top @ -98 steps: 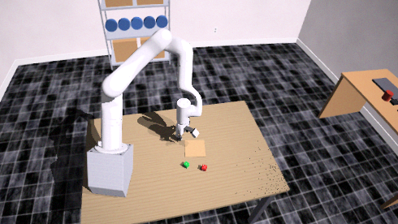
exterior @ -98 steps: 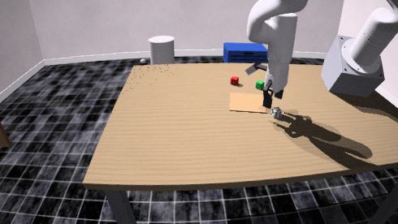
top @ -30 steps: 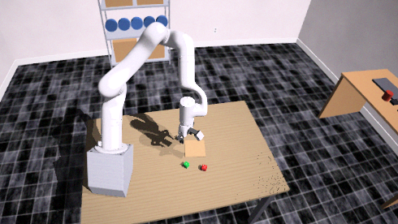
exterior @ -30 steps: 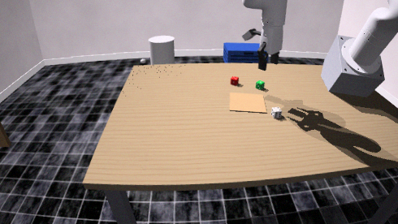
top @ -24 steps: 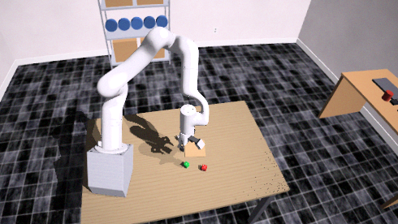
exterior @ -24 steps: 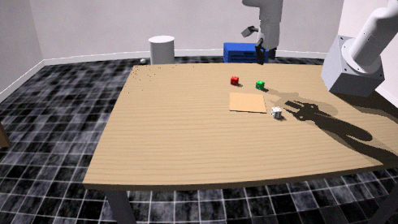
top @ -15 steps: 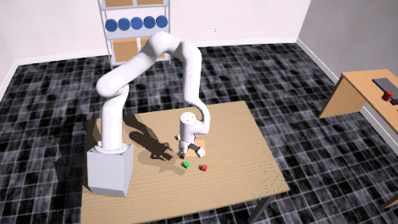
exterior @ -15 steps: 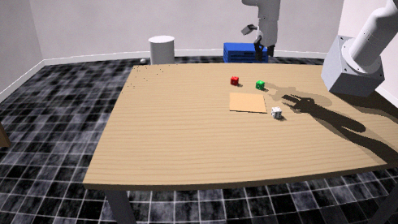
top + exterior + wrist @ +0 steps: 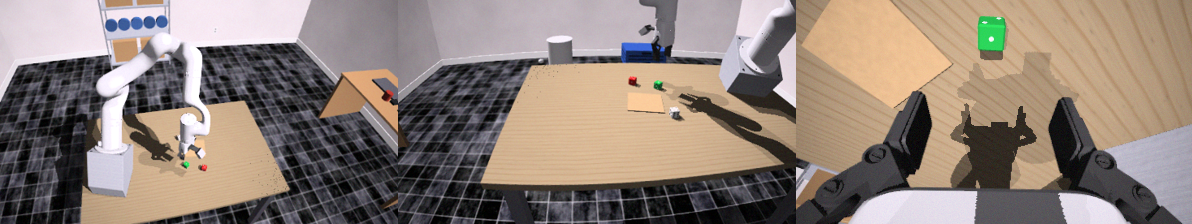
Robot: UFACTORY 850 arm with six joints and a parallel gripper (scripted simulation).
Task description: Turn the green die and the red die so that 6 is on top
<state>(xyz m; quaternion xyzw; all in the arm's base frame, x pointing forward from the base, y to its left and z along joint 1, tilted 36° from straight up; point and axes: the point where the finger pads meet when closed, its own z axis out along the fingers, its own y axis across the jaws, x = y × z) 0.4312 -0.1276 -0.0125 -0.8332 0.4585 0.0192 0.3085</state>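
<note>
Right now the green die is 14 cm below my hand. The rest, counted from my hand: red die 11 cm ahead, 5 cm to the right, 14 cm below; tan mat 10 cm ahead, 12 cm to the left, 15 cm below; white die 2 cm ahead, 23 cm to the left, 14 cm below.
</note>
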